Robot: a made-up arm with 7 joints. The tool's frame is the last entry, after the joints.
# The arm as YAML. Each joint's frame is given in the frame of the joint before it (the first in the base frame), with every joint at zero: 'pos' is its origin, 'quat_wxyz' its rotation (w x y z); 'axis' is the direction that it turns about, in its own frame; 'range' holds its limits. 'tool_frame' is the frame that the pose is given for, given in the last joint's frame.
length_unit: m
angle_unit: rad
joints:
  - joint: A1
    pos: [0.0, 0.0, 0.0]
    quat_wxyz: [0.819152, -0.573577, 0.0, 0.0]
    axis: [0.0, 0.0, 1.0]
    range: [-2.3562, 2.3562]
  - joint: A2
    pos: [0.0, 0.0, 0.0]
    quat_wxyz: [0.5, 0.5, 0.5, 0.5]
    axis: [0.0, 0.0, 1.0]
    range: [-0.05, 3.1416]
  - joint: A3
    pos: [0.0, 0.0, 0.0]
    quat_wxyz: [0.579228, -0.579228, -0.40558, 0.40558]
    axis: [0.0, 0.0, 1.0]
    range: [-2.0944, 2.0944]
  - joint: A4
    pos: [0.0, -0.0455, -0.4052]
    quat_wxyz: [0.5, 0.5, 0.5, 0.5]
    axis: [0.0, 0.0, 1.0]
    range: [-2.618, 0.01]
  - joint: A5
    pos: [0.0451, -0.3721, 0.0]
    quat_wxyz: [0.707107, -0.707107, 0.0, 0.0]
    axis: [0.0, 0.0, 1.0]
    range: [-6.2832, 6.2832]
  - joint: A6
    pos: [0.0, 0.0, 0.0]
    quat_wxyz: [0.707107, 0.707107, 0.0, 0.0]
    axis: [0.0, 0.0, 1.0]
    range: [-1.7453, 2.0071]
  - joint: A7
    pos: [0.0, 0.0, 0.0]
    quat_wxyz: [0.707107, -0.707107, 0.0, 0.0]
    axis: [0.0, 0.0, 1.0]
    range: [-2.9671, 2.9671]
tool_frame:
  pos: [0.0, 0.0, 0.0]
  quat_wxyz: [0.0, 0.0, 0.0, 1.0]
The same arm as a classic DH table. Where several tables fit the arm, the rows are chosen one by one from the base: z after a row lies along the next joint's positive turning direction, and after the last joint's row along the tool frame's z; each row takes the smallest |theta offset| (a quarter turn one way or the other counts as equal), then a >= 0, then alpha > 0; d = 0 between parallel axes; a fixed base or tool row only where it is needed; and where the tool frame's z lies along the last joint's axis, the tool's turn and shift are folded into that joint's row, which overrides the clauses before.
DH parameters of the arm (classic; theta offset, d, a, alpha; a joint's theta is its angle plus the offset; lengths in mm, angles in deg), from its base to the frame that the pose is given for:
base (fixed): 0.00 0.0 0.0 -70.00
A1: 90.00 0.0 0.0 90.00
A2: 70.00 0.0 0.0 -90.00
A3: -90.00 -405.2 45.5 -90.00
A4: 0.00 0.0 -45.1 90.00
A5: 0.00 -372.1 0.0 -90.00
A6: 0.00 0.0 0.0 90.00
A7: 0.00 0.0 0.0 0.00
Joint limits (deg, base to tool): -135.00..135.00 -2.86..180.00 -120.00..120.00 -150.00..0.57 -360.00..360.00 -100.00..115.00 -170.00..170.00

